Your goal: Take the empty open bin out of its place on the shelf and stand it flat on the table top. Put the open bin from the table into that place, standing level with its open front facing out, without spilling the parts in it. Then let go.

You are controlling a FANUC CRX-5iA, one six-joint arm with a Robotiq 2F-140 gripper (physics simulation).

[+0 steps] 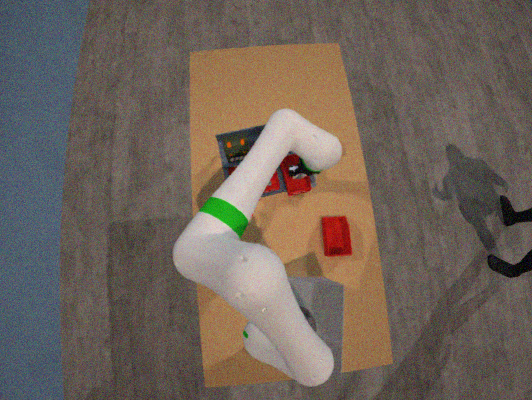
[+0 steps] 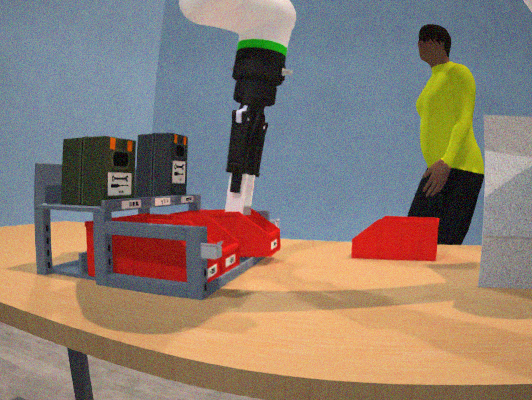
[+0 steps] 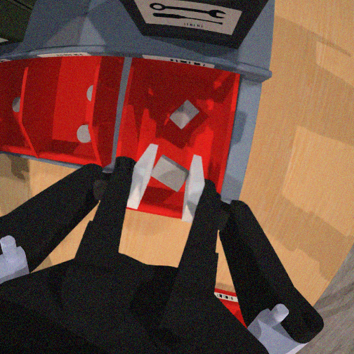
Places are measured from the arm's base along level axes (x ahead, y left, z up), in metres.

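Pixels of known places: gripper, fingertip midpoint: [image 1: 297, 175] [image 2: 237, 213].
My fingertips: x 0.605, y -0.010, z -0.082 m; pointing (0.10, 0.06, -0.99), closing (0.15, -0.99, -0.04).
Observation:
Behind a point stands the place of what it marks.
My gripper [image 1: 301, 173] @(x 0.605, y -0.010, z -0.082 m) [image 2: 239, 210] @(x 0.605, y -0.010, z -0.082 m) [image 3: 171, 164] is shut on a small grey block [image 3: 169, 174], with its fingertips reaching down into an open red bin [image 1: 299, 187] @(x 0.567, y -0.026, z -0.145 m) [image 2: 257, 235] @(x 0.546, y 0.030, z -0.112 m) [image 3: 215, 112]. This bin is in the right-hand place of the blue-grey shelf [image 1: 220, 146] @(x 0.725, y 0.330, z -0.061 m) [image 2: 155, 230] @(x 0.548, y 0.296, z -0.084 m) [image 3: 248, 107]. Its open front faces out and reaches farther out than the neighbouring bins. Another grey block [image 3: 184, 114] lies inside it. Whether the bin is fully level is unclear. A second red bin [image 1: 337, 236] @(x 0.346, y -0.200, z -0.160 m) [image 2: 397, 239] @(x 0.340, y -0.134, z -0.124 m) stands flat on the table top [image 1: 270, 80] @(x 1.147, y 0.110, z -0.163 m) [image 2: 350, 340] @(x 0.295, y 0.348, z -0.163 m); its inside looks empty.
Neighbouring red bins [image 2: 150, 255] @(x 0.572, y 0.278, z -0.119 m) [image 3: 72, 110] hold round light parts. A green case [image 2: 100, 170] @(x 0.653, y 0.293, z -0.013 m) and a dark grey case [image 2: 162, 165] @(x 0.720, y 0.064, z 0.001 m) [image 3: 190, 22] stand on the upper shelf. A grey pedestal [image 1: 327, 320] @(x 0.038, y -0.089, z 0.077 m) [image 2: 507, 210] @(x 0.132, y 0.057, z -0.055 m) is near the arm's base. A person [image 2: 450, 120] stands beyond the table.

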